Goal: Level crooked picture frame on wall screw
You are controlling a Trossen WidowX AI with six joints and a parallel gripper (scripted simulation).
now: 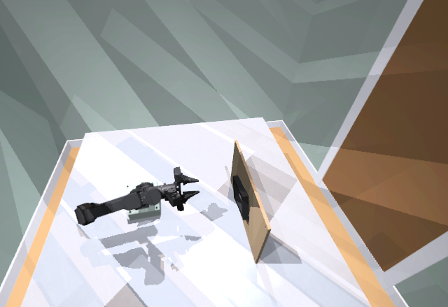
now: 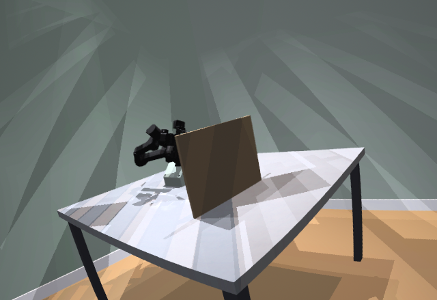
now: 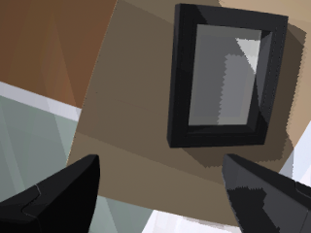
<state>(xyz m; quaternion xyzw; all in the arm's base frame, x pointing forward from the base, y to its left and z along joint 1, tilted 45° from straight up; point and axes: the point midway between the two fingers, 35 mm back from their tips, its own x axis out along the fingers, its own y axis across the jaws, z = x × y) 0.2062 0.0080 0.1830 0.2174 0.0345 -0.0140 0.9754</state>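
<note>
Right now my gripper tip is 190 mm short of the dark picture frame, 90 mm above it and 30 mm to the left of it. From my gripper tip the other things lie so: brown wall board (200 mm ahead, 100 mm below, 30 mm to the right).
</note>
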